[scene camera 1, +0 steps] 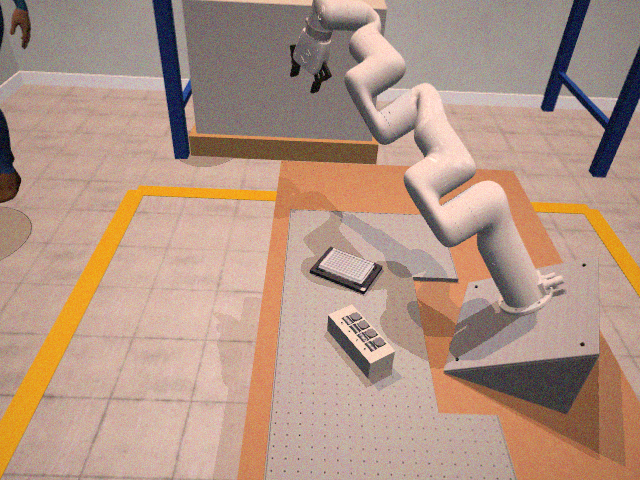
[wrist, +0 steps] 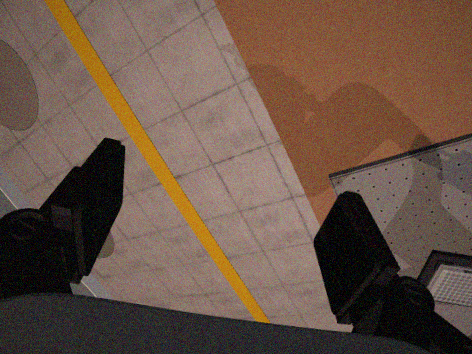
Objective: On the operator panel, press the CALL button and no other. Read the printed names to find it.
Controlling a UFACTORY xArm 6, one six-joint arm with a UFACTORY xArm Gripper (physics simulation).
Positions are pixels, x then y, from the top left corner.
Labels:
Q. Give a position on a white well plate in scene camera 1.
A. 347,266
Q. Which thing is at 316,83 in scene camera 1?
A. My gripper.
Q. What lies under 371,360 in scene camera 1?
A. An operator panel.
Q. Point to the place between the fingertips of my gripper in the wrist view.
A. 229,195

